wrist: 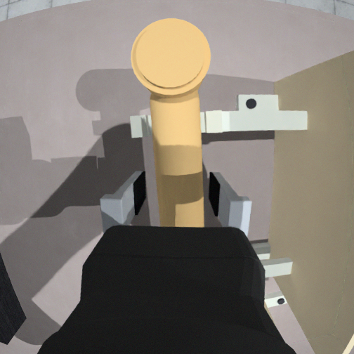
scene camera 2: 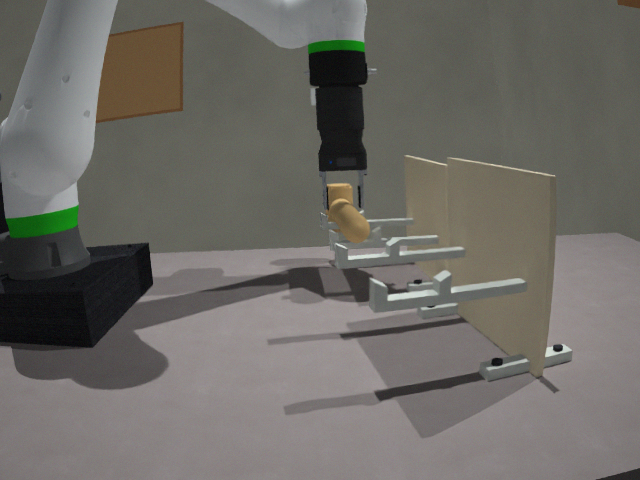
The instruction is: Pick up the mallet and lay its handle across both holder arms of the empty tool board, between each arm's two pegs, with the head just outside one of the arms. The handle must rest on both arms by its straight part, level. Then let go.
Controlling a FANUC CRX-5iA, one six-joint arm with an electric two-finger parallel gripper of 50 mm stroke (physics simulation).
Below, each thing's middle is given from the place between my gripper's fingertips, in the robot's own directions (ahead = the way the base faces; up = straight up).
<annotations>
The mallet (scene camera 2: pixel 355 228) lies 20 mm to the right of my hand and 10 mm below it.
</annotations>
